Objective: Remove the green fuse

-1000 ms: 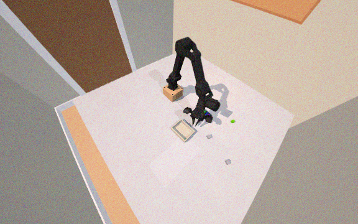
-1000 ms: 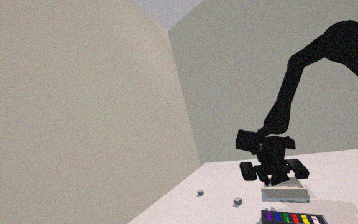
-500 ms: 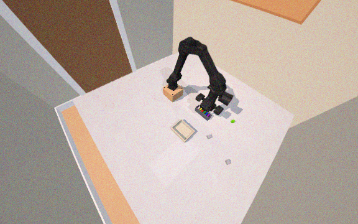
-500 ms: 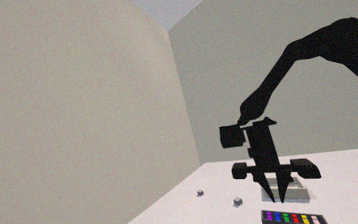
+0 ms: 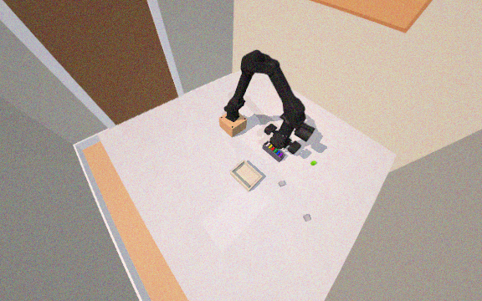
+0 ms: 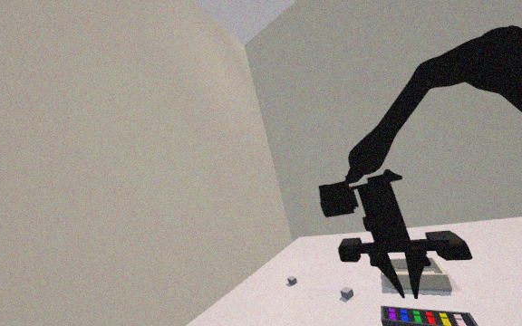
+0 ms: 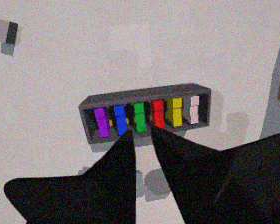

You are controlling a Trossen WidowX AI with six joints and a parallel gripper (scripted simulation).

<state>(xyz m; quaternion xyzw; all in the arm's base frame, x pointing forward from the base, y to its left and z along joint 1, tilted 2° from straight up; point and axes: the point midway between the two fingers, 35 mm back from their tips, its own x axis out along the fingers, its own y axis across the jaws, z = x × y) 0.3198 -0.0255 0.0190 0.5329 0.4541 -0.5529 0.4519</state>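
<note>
Now: the green fuse 40 mm below my gripper tip. Also, from my gripper tip: tray: 50 mm behind, 210 mm to the right, 70 mm below.
</note>
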